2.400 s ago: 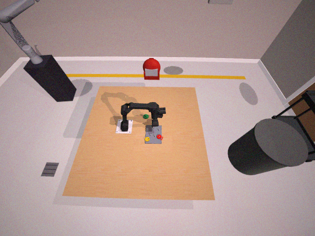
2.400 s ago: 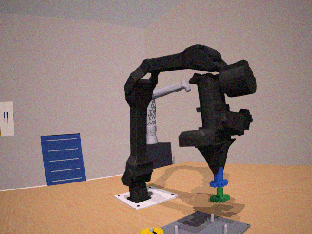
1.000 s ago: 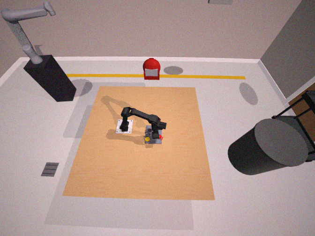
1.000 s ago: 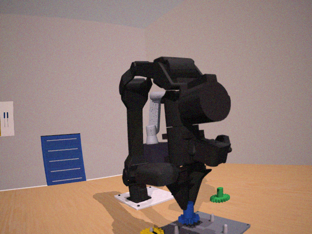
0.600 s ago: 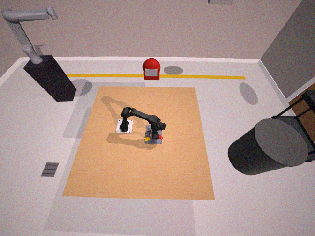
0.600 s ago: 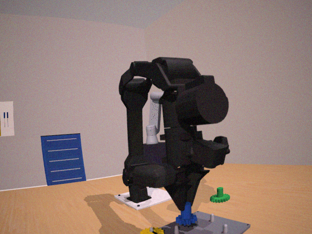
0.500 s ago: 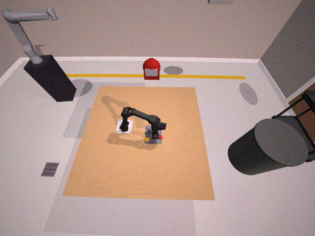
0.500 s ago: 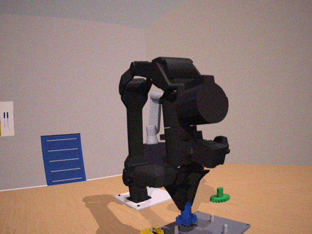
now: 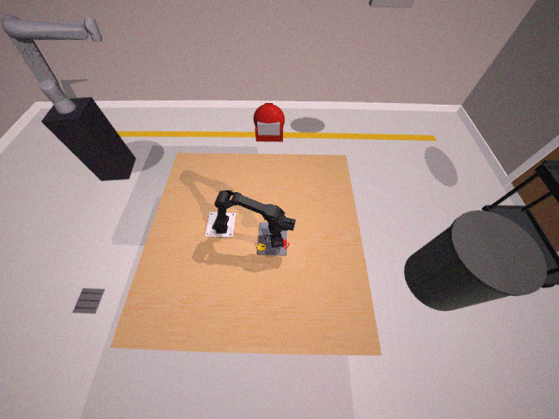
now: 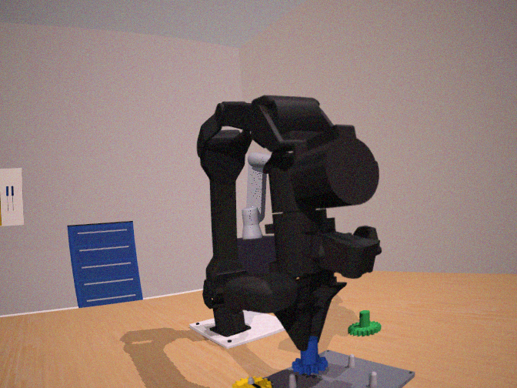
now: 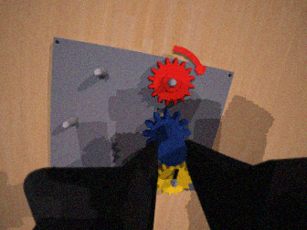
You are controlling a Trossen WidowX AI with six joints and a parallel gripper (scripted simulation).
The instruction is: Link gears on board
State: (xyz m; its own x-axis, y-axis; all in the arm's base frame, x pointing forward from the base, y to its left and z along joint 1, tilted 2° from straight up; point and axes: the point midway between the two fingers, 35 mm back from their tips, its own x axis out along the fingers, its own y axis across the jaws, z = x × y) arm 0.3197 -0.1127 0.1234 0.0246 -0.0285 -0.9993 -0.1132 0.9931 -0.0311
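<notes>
The red gear lies 70 mm below my gripper tip, 40 mm ahead of it and 10 mm to the right of it. Round my gripper tip: blue gear 10 mm below; then green gear 260 mm to the left, 90 mm behind, 70 mm below; then yellow gear 80 mm behind, 70 mm below, 20 mm to the right.
</notes>
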